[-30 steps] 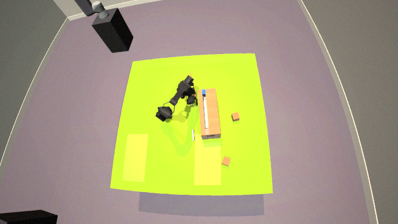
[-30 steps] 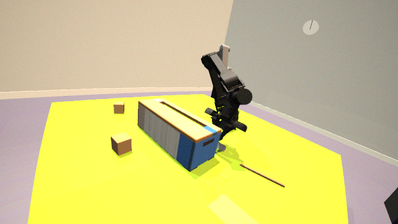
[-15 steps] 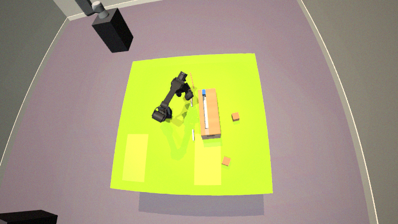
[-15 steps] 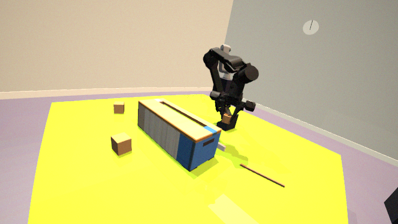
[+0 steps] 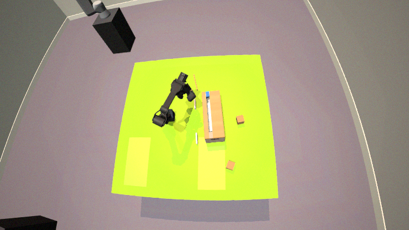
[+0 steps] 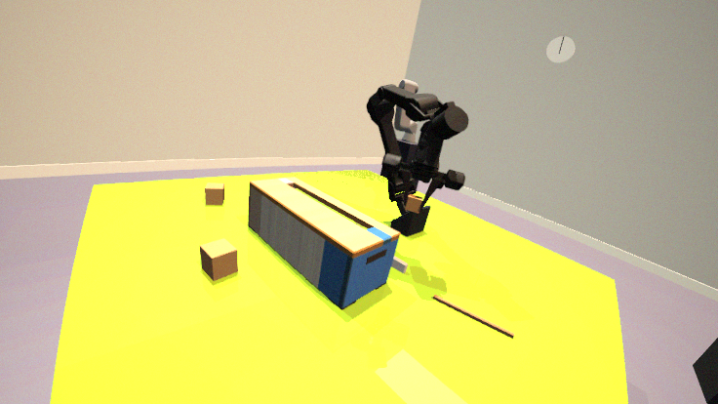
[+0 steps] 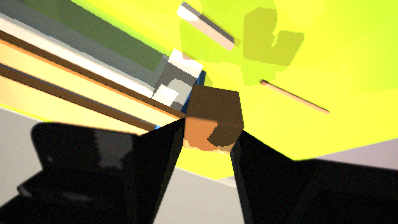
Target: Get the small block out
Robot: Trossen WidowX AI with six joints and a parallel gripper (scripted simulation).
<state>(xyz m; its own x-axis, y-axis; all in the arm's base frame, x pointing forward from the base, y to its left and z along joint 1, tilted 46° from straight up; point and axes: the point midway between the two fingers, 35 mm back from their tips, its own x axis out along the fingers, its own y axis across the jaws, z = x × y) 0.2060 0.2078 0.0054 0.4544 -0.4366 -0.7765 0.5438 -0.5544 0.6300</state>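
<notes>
My gripper tip is now 10 mm to the left of the brown block and 10 mm past it. The rest, counted from my gripper tip: long box: 160 mm to the right, 110 mm below, 110 mm ahead; then thin brown stick: 210 mm to the left, 170 mm below, 20 mm behind.
</notes>
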